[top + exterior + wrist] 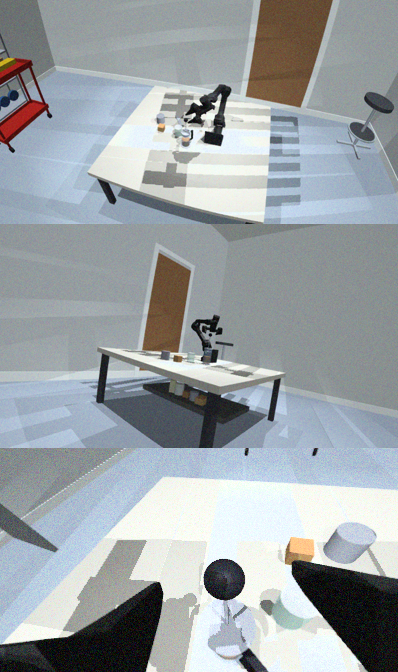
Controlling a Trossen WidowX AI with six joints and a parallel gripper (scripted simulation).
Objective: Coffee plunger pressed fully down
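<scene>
The coffee press is 140 mm below my gripper tip, 10 mm to the right of it and 10 mm behind it.
</scene>
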